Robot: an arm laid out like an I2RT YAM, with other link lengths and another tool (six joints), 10 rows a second.
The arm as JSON. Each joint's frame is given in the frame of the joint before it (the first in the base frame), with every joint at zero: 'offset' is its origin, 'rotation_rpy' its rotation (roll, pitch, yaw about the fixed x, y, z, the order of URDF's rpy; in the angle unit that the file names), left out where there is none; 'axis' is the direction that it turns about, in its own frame. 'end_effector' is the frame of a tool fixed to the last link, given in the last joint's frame.
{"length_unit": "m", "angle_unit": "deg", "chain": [
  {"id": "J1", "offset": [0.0, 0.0, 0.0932], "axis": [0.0, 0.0, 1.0]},
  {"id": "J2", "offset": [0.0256, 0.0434, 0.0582], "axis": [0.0, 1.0, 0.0]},
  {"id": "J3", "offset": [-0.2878, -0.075, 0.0], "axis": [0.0, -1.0, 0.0]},
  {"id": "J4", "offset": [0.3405, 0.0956, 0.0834], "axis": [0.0, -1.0, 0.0]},
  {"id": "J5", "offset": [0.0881, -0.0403, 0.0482], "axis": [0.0, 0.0, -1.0]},
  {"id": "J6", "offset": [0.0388, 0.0, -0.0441], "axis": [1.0, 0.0, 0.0]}
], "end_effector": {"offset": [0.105, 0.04, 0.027], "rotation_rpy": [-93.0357, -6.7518, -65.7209]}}
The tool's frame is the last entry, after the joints.
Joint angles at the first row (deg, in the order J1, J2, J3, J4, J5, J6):
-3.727 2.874 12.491 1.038 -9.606 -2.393
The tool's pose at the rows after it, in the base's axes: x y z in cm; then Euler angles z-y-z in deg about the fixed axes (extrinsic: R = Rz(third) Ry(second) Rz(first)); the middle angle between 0 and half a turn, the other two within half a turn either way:
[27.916, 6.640, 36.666, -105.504, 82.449, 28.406]
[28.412, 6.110, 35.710, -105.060, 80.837, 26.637]
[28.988, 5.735, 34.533, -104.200, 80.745, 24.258]
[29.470, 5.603, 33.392, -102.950, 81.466, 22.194]
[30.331, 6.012, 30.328, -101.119, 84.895, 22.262]
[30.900, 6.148, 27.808, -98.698, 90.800, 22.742]
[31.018, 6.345, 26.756, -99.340, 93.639, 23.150]
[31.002, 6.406, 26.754, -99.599, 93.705, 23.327]
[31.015, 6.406, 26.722, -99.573, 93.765, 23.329]
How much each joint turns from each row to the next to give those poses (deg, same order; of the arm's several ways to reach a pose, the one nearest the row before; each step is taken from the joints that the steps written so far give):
0.024 -2.444 -3.649 3.872 1.553 0.546
0.021 -0.269 -2.690 3.667 1.966 0.765
0.918 0.002 -1.944 1.617 3.257 -0.021
1.464 -0.002 -1.291 0.110 3.431 -0.001
1.356 -0.021 -2.689 -1.201 1.116 0.131
-0.022 0.022 0.044 -6.404 -0.591 0.044
0.000 0.004 0.024 -2.360 -0.481 -1.683
0.001 -0.003 -0.002 0.043 -0.195 -0.262
-0.001 0.064 0.001 -0.002 0.000 0.000

